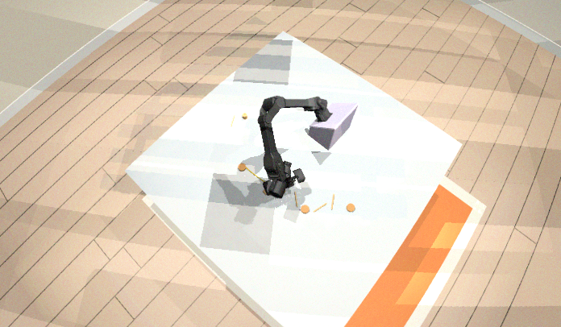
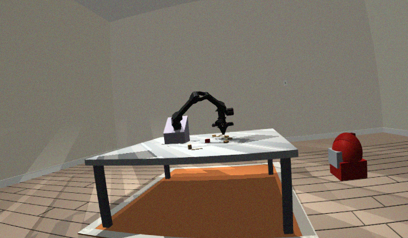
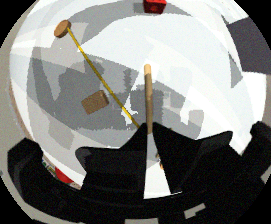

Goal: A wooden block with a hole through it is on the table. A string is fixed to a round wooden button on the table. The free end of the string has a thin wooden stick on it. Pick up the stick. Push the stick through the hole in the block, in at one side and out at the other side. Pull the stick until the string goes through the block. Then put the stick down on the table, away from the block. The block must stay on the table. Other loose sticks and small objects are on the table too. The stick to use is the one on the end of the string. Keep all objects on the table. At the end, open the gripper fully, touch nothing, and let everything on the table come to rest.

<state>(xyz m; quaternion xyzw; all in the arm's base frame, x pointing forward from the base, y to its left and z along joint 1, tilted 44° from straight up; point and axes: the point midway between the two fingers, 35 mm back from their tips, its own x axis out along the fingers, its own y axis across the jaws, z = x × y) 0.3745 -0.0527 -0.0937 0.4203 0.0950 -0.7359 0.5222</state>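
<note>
My gripper tip is 12 cm past the red cube, 15 cm to the left of it and 2 cm above it. Round my gripper tip: tan wooden block (5 cm ahead, 6 cm to the right, 3 cm below); round wooden button (3 cm ahead, 24 cm to the right, 3 cm below); thin wooden stick (1 cm behind, 1 cm to the right).
</note>
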